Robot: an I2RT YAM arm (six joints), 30 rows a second.
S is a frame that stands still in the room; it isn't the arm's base.
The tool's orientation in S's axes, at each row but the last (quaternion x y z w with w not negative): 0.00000, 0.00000, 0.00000, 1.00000; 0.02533, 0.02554, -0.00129, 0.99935; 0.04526, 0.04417, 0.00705, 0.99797; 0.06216, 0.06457, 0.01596, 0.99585; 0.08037, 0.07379, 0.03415, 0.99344; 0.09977, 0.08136, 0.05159, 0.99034; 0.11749, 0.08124, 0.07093, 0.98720; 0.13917, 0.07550, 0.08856, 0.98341; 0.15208, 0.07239, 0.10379, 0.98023; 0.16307, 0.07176, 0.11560, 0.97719; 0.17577, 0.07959, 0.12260, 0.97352; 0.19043, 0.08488, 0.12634, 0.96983; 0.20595, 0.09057, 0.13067, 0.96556
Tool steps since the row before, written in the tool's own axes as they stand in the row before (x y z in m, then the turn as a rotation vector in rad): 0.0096, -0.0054, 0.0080, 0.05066, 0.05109, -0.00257; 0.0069, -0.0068, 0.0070, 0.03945, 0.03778, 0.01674; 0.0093, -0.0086, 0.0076, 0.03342, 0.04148, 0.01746; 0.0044, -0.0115, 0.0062, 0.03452, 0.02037, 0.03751; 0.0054, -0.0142, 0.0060, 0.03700, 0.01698, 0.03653; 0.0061, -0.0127, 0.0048, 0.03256, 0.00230, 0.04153; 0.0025, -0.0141, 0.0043, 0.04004, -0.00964, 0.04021; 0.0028, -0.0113, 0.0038, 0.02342, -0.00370, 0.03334; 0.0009, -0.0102, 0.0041, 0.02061, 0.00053, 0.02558; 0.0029, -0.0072, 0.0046, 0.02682, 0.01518, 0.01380; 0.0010, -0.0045, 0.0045, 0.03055, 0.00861, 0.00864; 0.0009, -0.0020, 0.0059, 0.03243, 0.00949, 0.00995; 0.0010, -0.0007, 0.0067, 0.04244, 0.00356, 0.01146
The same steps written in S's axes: 0.0096, -0.0054, 0.0080, 0.05066, 0.05109, -0.00257; 0.0072, -0.0072, 0.0063, 0.04040, 0.03683, 0.01659; 0.0100, -0.0091, 0.0059, 0.03442, 0.04034, 0.01817; 0.0054, -0.0120, 0.0041, 0.03863, 0.01701, 0.03510; 0.0070, -0.0145, 0.0028, 0.04112, 0.01402, 0.03324; 0.0079, -0.0126, 0.0011, 0.03888, -0.00176, 0.03572; 0.0049, -0.0141, 0.0003, 0.04739, -0.01177, 0.03047; 0.0051, -0.0111, 0.0000, 0.02912, -0.00761, 0.02771; 0.0034, -0.0105, 0.0006, 0.02429, -0.00210, 0.02202; 0.0051, -0.0073, 0.0016, 0.02521, 0.01648, 0.01526; 0.0028, -0.0053, 0.0024, 0.02914, 0.01318, 0.00769; 0.0025, -0.0036, 0.0045, 0.03103, 0.01403, 0.00902; 0.0026, -0.0028, 0.0056, 0.04215, 0.01114, 0.00666
